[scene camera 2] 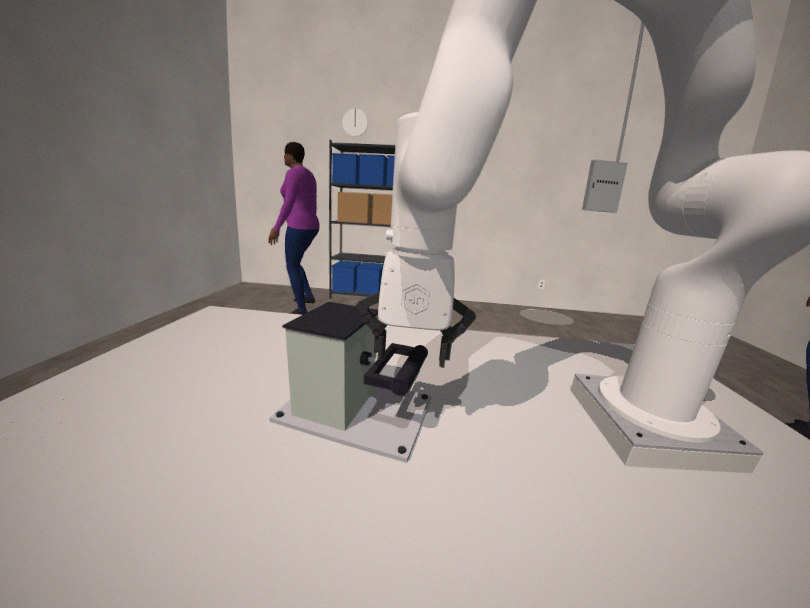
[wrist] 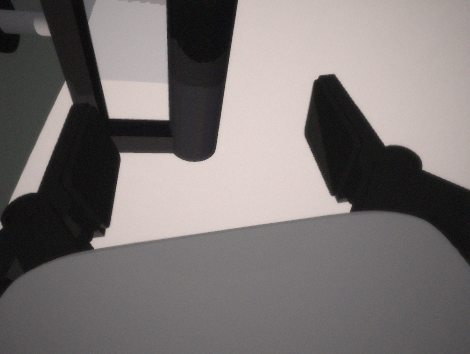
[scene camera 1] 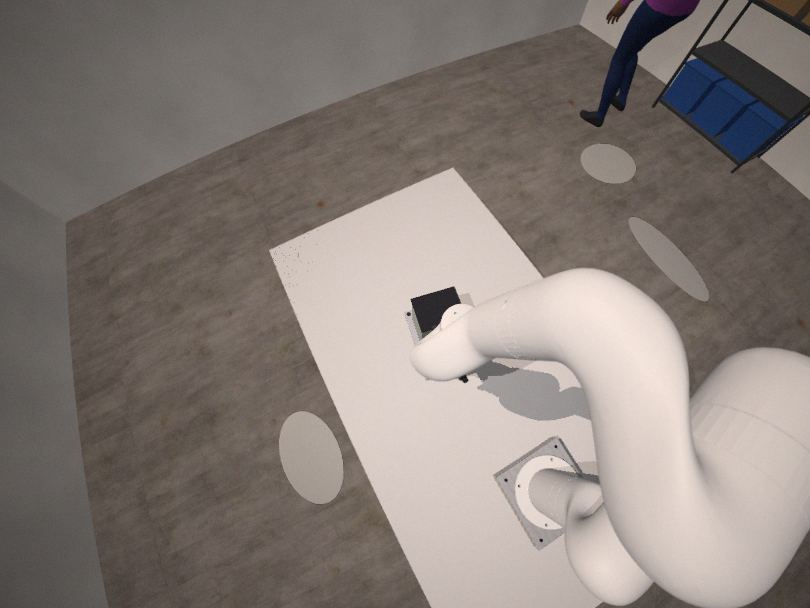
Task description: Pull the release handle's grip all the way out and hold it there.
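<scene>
The release handle has a black cylindrical grip [scene camera 2: 410,369] [wrist: 195,120] on a rectangular frame, joined by a short stem [scene camera 2: 366,357] to a pale green box [scene camera 2: 317,379] with a black lid [scene camera 2: 330,320] [scene camera 1: 435,304]. The grip stands a short way out from the box's side. My gripper [scene camera 2: 412,359] [wrist: 210,117] is wide open, pointing down, with nothing clamped. In the wrist view the grip runs between the two fingers, apart from both; the left finger overlaps the frame's bar near the box. In scene camera 1 the arm hides the grip and fingers.
The box stands on a grey base plate [scene camera 2: 379,437] with dark bolts, on a white table [scene camera 1: 366,261] [scene camera 2: 196,510]. The arm's square mount [scene camera 1: 507,481] [scene camera 2: 693,459] stands on the same table. A person [scene camera 1: 624,58] [scene camera 2: 299,196] and a shelf rack [scene camera 2: 330,242] are beyond the table.
</scene>
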